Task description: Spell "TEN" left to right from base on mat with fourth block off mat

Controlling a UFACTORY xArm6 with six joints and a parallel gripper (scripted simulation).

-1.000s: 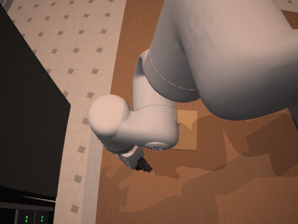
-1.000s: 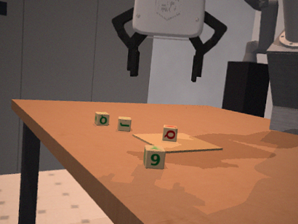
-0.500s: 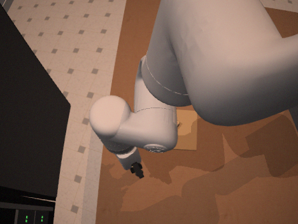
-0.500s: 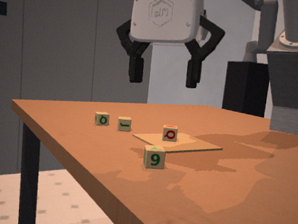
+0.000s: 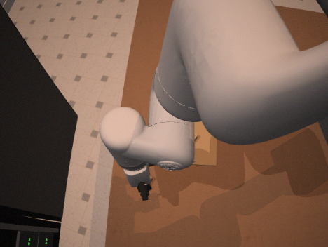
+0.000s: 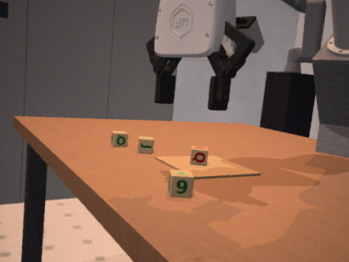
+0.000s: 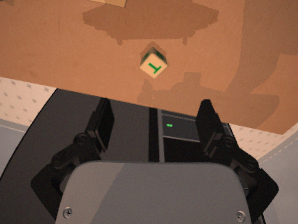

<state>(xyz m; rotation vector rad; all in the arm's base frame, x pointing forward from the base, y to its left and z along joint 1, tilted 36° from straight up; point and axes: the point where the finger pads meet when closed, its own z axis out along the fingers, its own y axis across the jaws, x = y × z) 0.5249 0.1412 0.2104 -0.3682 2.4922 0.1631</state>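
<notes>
Right now my hand is 11 cm above the T block. From my hand the other things lie so: tan mat 14 cm to the right, 13 cm below, 13 cm behind; X block 26 cm to the right, 11 cm below, 6 cm behind; E block 33 cm to the right, 11 cm below, 2 cm behind.
</notes>
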